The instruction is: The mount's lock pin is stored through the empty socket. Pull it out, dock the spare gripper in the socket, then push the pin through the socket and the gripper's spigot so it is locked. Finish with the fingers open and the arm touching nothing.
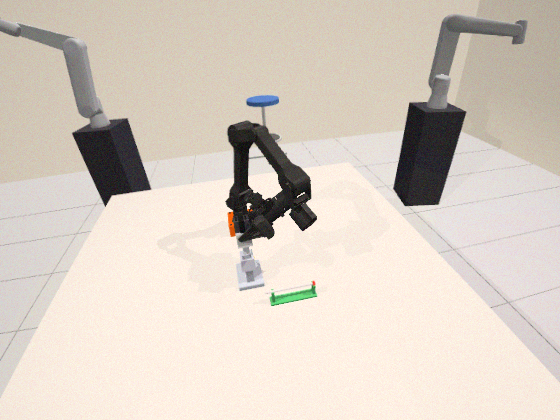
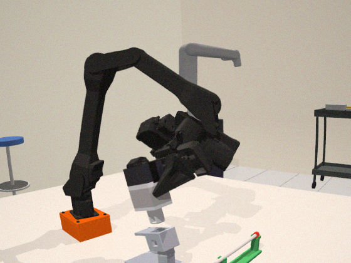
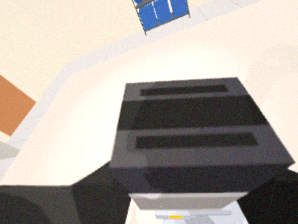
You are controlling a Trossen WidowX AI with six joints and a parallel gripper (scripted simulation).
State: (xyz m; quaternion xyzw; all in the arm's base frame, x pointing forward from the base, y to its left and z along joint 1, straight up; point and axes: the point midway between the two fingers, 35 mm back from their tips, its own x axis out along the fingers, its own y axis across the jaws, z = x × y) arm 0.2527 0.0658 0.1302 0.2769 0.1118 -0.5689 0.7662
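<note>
Now: gripper tip 150 mm to the right of the green cradle, 140 mm above it and 90 mm short of it. Also, from my gripper tip: spare gripper (10 mm to the left); grey mount (110 mm below, 20 mm to the left, 10 mm ahead).
</note>
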